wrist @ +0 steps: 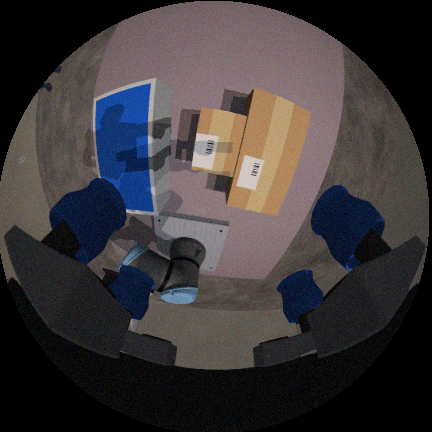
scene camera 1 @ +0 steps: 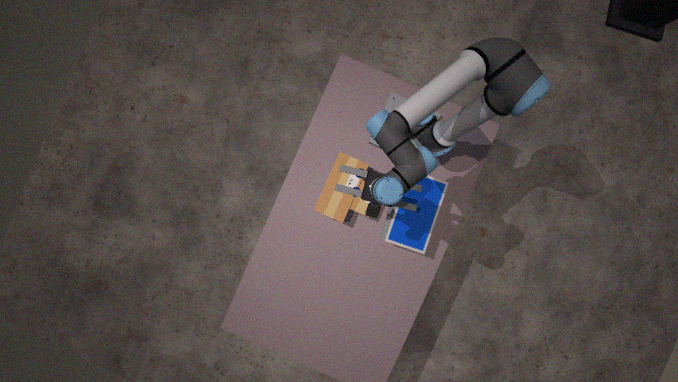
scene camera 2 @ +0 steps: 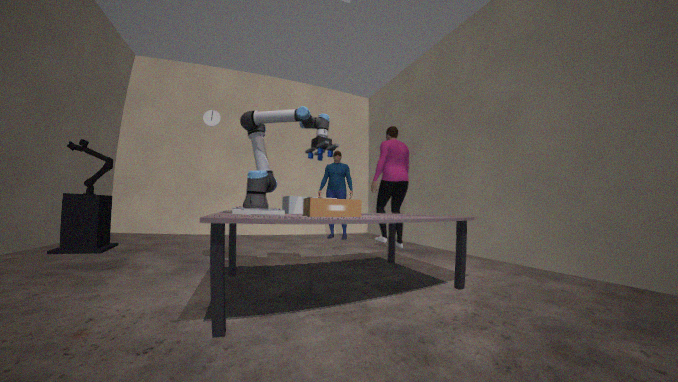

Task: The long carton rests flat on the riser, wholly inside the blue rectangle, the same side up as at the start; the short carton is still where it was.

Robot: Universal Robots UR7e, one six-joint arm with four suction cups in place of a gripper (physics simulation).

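Frame: origin at the arm's base, x ahead, y left, z up, level; centimetres.
Seen in the pictures: hand, tool point: (wrist: 218, 258) (scene camera 2: 320, 157); arm's base, link origin: (wrist: 187, 250) (scene camera 2: 255, 208).
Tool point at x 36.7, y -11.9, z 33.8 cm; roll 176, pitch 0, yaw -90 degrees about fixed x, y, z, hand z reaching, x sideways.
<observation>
Pixels of each thing's top centre, then the offset from my tool point to it. Level surfaces: height alone.
- long carton, top centre: (wrist: 270, 156) (scene camera 1: 341, 187) (scene camera 2: 332, 199) dz -27.0, dx +2.7, dy -12.4 cm
- short carton, top centre: (wrist: 217, 141) (scene camera 1: 365, 198) dz -27.0, dx +5.1, dy +0.3 cm
- blue rectangle, top centre: (wrist: 118, 152) (scene camera 1: 416, 211) dz -25.1, dx +4.9, dy +25.2 cm
- grey-white riser, top centre: (wrist: 118, 152) (scene camera 1: 416, 211) (scene camera 2: 309, 197) dz -25.1, dx +4.9, dy +25.2 cm
- table, surface height: dz -37.2 cm
The long carton (scene camera 1: 331, 197) (scene camera 2: 330, 207) (wrist: 277, 145) lies flat on the table with a label and a pale tape strip on top. The short carton (scene camera 1: 359, 205) (wrist: 224, 125) stands close against its side facing the riser; the long carton hides it in scene camera 2. The blue rectangle (scene camera 1: 411, 227) (wrist: 137, 194), with a white border, covers the top of the grey-white riser (scene camera 2: 292, 205) (wrist: 162, 110); no carton is on it. My gripper (scene camera 1: 378, 189) (scene camera 2: 320, 154) (wrist: 217, 257) is open, its four blue cups holding nothing. It hangs high above the table, partly over the cartons and the riser.
The arm's base plate (scene camera 1: 395, 99) (scene camera 2: 258, 212) (wrist: 195, 230) lies beside the cartons and riser on the table (scene camera 1: 310, 280) (scene camera 2: 425, 218) (wrist: 215, 45). Two people (scene camera 2: 336, 175) (scene camera 2: 395, 162) stand beyond the table. A second arm stands on a black pedestal (scene camera 2: 86, 220).
</observation>
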